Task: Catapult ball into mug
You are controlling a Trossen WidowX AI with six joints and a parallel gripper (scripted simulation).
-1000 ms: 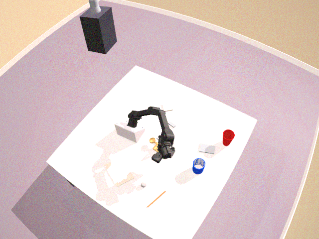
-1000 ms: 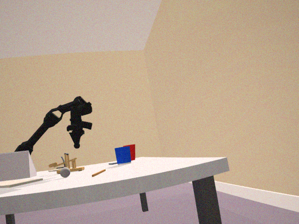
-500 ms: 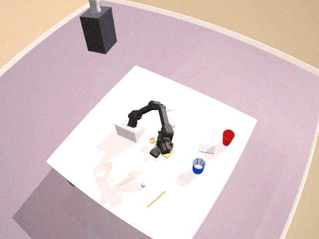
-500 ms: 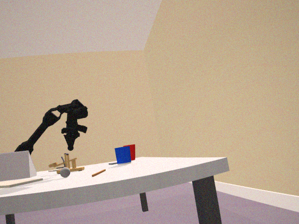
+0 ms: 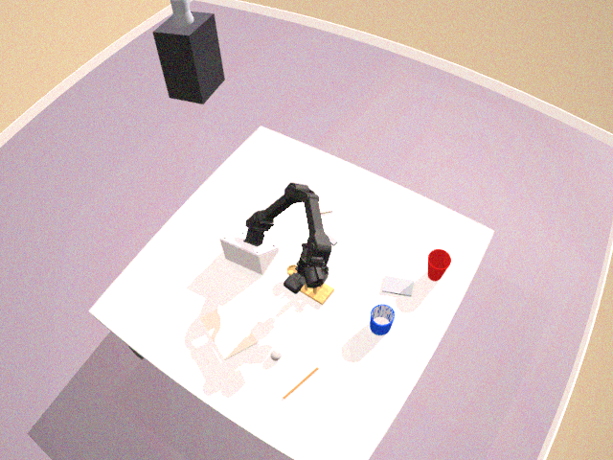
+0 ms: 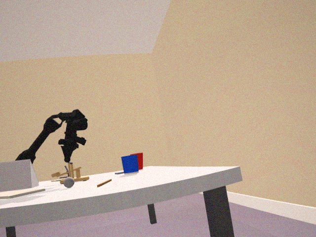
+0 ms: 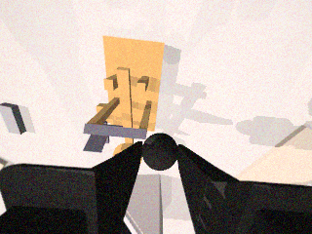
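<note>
My gripper tip is 70 mm to the right of the wooden catapult and 70 mm above it. The rest, counted from my gripper tip: blue mug 330 mm ahead, 90 mm below, 20 mm to the right; then pale grey ball 290 mm to the right, 100 mm below, 10 mm ahead; then small black ball right at my gripper tip.
</note>
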